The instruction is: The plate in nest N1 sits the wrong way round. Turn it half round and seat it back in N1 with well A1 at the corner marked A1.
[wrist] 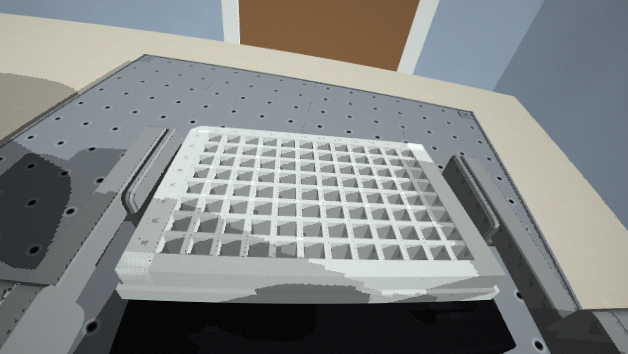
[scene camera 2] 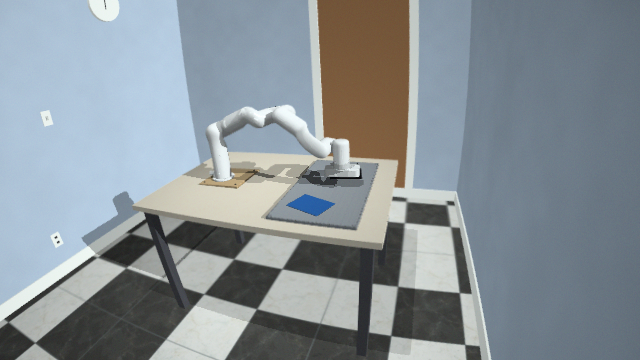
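My gripper [scene camera 2: 344, 171] [wrist: 311, 185] is shut on the white plate [wrist: 320, 269], with one finger at each short side. The plate is level and raised a little above the black nest [scene camera 2: 346, 177] [wrist: 300, 330], which shows below its near edge in the wrist view. Faint row letters run along the plate's left side and faint numbers along its far edge, so well A1 is at the far left corner in that view. The nest's A1 mark does not show in either view. In scene camera 2 the gripper largely hides the plate.
The nest stands on the grey perforated board [scene camera 2: 342, 202] [wrist: 260, 95], towards the back of the table [scene camera 2: 215, 202] [wrist: 565, 165]. A flat blue pad [scene camera 2: 310, 205] lies on the board's front part. The arm's base stands on a wooden plate [scene camera 2: 242, 178] at the left.
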